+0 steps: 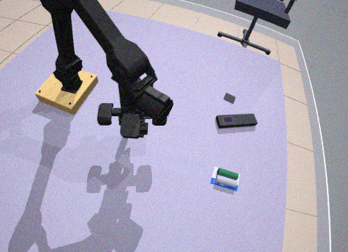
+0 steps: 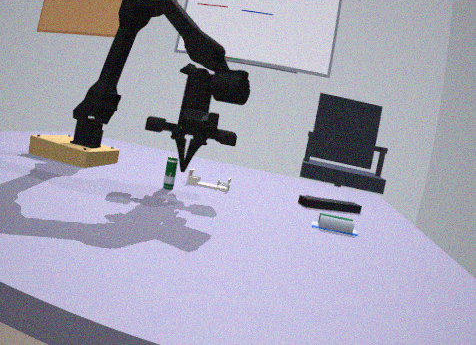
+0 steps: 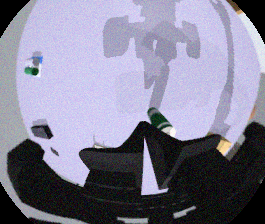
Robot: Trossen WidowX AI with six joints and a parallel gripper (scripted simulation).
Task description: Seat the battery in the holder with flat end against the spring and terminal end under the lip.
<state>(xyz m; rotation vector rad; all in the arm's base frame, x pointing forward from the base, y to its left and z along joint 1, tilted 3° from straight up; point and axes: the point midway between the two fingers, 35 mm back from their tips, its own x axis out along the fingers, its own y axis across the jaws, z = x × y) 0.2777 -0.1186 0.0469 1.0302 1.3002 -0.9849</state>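
Now: the battery 20 mm behind my gripper tip, 10 mm to the right of it and 10 mm below it. The rest, counted from my gripper tip: black remote-like bar: 350 mm ahead, 150 mm to the left, 30 mm below; dark square: 320 mm ahead, 260 mm to the left, 40 mm below.
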